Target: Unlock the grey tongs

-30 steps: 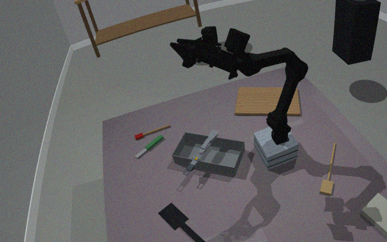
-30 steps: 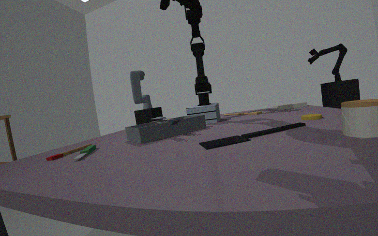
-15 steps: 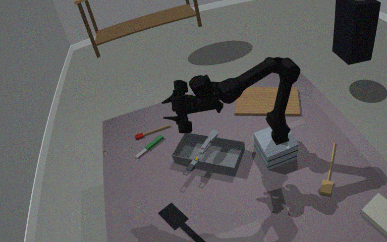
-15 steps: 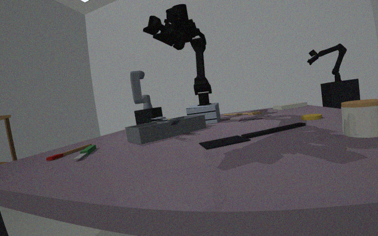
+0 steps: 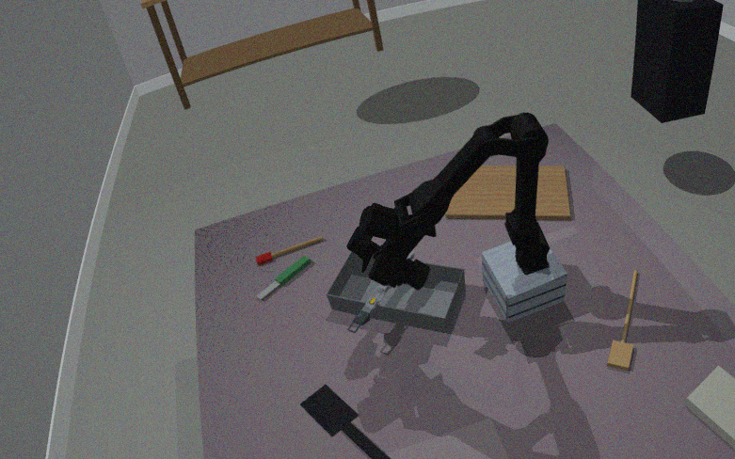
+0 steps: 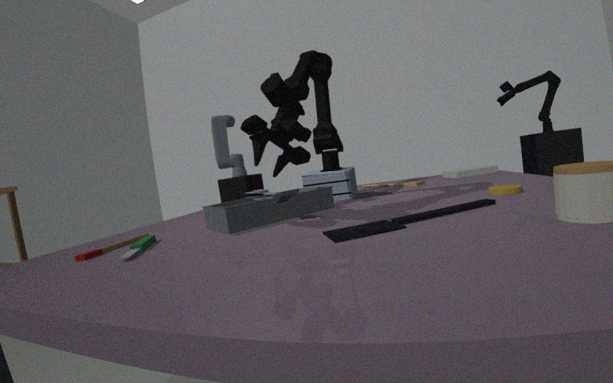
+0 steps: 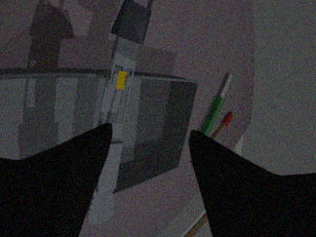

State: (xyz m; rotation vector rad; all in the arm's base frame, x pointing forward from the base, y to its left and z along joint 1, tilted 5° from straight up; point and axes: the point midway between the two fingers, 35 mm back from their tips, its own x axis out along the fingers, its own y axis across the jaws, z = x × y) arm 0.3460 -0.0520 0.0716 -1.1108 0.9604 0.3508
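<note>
The yellow lock piece is 10 mm ahead of my gripper tip, 20 mm to the left of it and 60 mm below it. The rest, counted from my gripper tip: black spatula 120 mm ahead, 320 mm to the left, 120 mm below; green-handled tool 250 mm ahead, 180 mm to the right, 110 mm below; grey roasting tin 50 mm behind, 30 mm to the right, 90 mm below.
</note>
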